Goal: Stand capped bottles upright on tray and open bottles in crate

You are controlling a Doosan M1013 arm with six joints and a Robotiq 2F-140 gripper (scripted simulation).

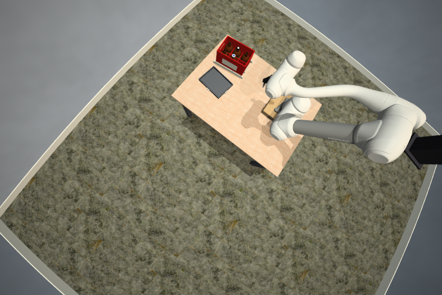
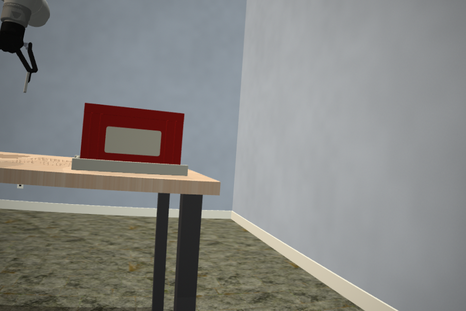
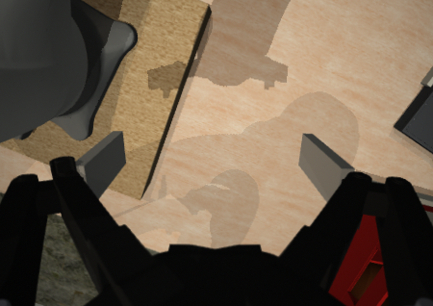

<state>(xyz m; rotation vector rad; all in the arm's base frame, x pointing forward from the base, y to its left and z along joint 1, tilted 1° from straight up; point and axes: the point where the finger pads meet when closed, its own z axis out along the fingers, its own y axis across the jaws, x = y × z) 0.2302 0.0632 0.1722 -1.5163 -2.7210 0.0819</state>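
Right now the red crate is 44 cm ahead of my hand, 4 cm to the right of it and 15 cm below it. From my hand the other things lie so: dark grey tray (39 cm ahead, 23 cm to the left, 22 cm below).
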